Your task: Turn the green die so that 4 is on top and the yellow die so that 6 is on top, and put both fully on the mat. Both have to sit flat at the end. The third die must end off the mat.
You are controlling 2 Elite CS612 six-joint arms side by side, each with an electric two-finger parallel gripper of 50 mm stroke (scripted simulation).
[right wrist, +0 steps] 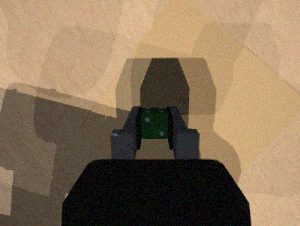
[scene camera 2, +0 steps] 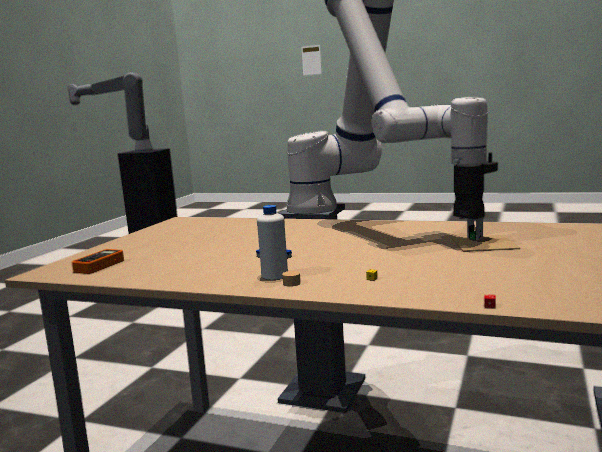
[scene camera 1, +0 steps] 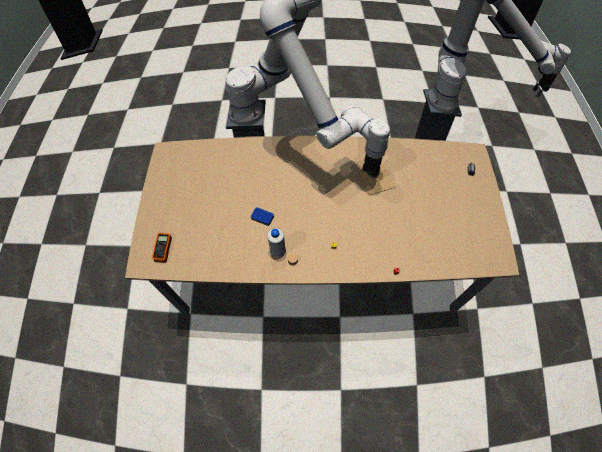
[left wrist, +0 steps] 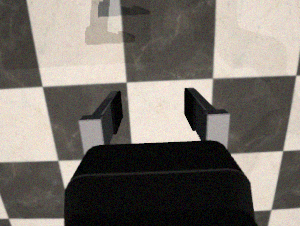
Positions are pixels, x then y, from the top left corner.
Labels:
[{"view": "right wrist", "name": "right gripper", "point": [154, 119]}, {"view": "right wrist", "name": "green die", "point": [154, 121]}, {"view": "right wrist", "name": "thin tan mat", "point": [237, 104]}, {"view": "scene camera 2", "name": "right gripper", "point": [475, 238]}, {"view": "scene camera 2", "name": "thin tan mat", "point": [492, 242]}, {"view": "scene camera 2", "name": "multimeter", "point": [108, 257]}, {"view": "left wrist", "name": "left gripper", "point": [152, 102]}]

